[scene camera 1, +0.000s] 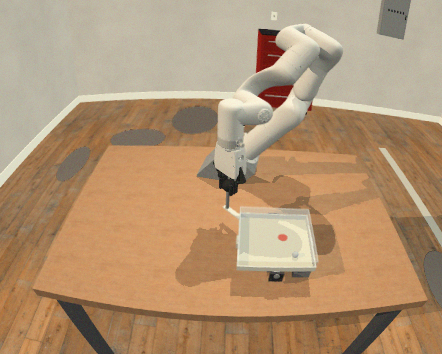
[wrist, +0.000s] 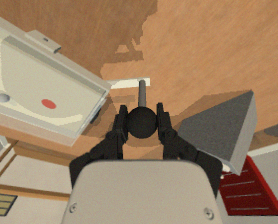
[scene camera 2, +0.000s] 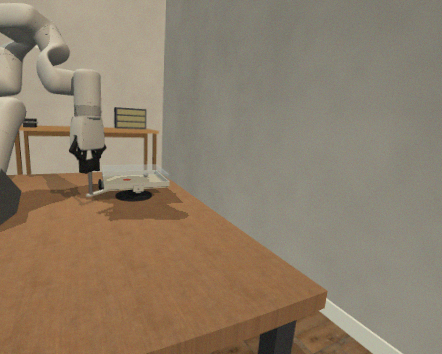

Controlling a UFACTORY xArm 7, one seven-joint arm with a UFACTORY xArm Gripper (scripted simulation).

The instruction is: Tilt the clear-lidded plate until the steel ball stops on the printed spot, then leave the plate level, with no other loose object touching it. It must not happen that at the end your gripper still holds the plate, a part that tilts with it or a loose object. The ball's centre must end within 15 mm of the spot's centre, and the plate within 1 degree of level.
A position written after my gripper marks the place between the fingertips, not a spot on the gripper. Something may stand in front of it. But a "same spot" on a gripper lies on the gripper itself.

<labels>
my gripper: scene camera 1 228,190; wrist; scene camera 2
same spot on clear-lidded plate: (scene camera 1: 271,239) = (scene camera 2: 141,170)
same spot on my gripper: (scene camera 2: 83,164) = (wrist: 168,122)
</labels>
